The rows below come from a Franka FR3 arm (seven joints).
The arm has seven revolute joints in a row. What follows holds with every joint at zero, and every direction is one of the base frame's. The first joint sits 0.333 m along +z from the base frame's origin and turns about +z. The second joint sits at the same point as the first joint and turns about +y. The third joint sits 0.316 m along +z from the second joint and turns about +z. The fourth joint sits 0.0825 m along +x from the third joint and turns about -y. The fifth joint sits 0.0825 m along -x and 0.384 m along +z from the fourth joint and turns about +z. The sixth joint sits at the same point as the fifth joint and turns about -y. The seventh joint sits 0.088 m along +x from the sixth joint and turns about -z. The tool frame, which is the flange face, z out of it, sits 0.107 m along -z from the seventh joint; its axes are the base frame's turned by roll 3.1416, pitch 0 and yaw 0 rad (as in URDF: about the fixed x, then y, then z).
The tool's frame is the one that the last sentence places.
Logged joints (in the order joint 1, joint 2, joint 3, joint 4, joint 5, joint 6, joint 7), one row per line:
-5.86, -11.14, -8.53, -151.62, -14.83, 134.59, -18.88
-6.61, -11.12, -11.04, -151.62, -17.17, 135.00, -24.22
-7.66, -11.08, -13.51, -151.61, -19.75, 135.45, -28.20
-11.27, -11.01, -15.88, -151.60, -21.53, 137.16, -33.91
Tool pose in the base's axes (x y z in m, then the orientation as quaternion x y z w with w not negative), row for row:
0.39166, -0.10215, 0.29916, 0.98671, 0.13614, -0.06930, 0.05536
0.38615, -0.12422, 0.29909, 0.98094, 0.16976, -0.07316, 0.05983
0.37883, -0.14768, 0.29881, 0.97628, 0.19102, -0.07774, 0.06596
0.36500, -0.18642, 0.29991, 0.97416, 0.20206, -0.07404, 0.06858
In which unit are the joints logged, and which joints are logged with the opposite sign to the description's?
The joints are logged in degrees. Opposite sign: none.
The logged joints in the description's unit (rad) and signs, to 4 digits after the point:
-0.1023, -0.1944, -0.1489, -2.6463, -0.2588, 2.3490, -0.3295
-0.1154, -0.1941, -0.1927, -2.6463, -0.2997, 2.3562, -0.4227
-0.1337, -0.1934, -0.2358, -2.6461, -0.3447, 2.3640, -0.4922
-0.1967, -0.1922, -0.2772, -2.6459, -0.3758, 2.3939, -0.5918

